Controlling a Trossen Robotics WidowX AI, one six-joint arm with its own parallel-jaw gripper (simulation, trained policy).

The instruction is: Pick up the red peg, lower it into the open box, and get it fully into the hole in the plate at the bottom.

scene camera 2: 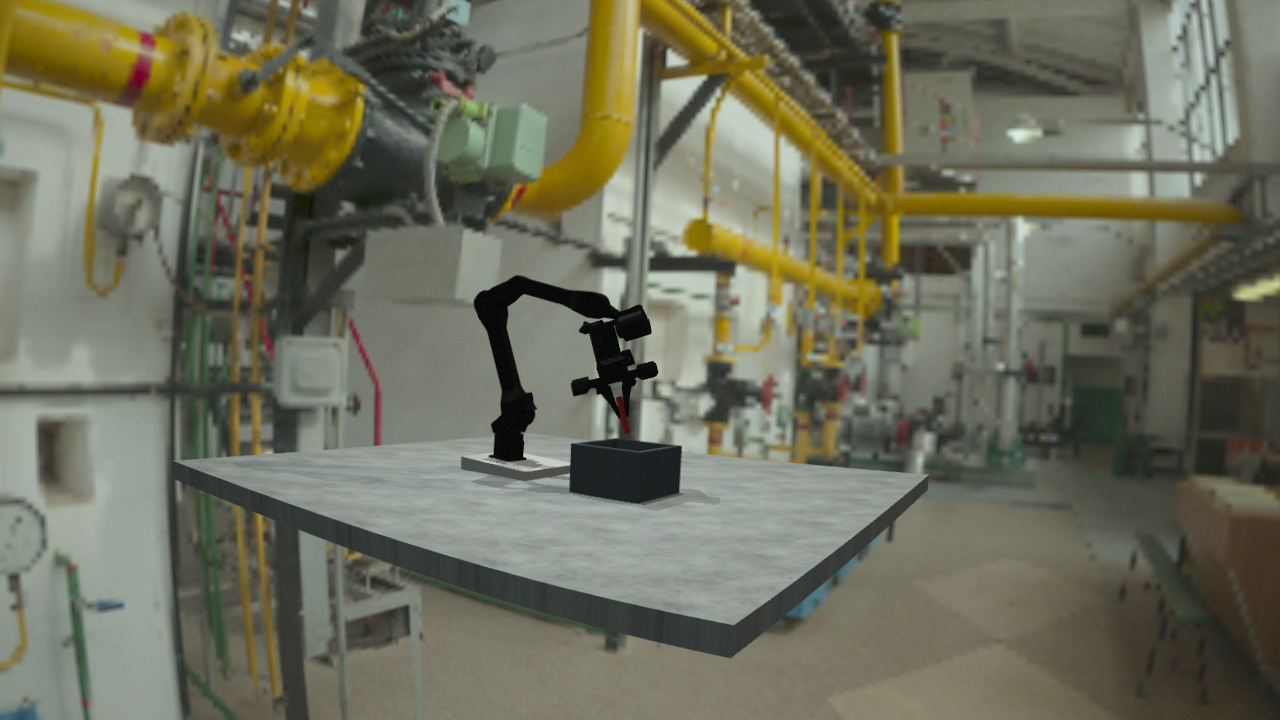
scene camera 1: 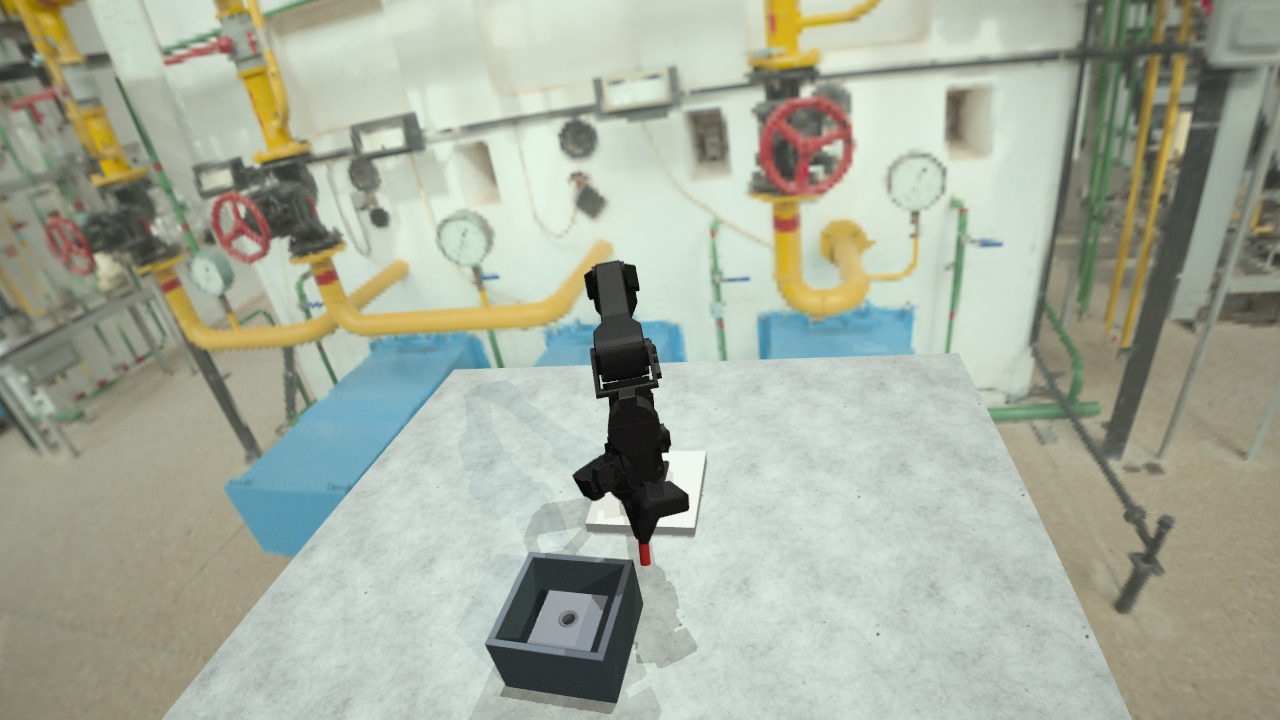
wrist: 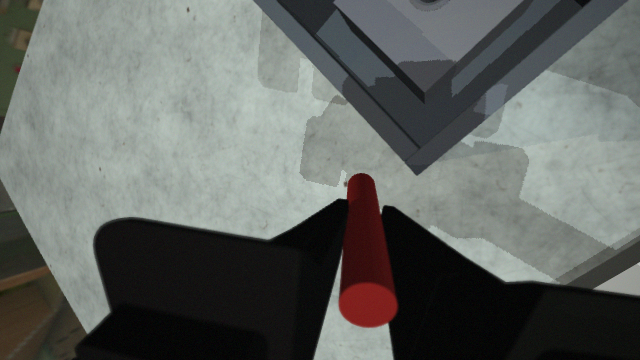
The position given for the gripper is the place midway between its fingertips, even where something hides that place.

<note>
In view: the gripper (scene camera 1: 642,541), a red peg (wrist: 367,299) and a dark box (scene camera 2: 625,470).
The dark box also shows in the wrist view (wrist: 419,133). The gripper shows as well in scene camera 2 (scene camera 2: 623,417) and in the wrist view (wrist: 363,213).
</note>
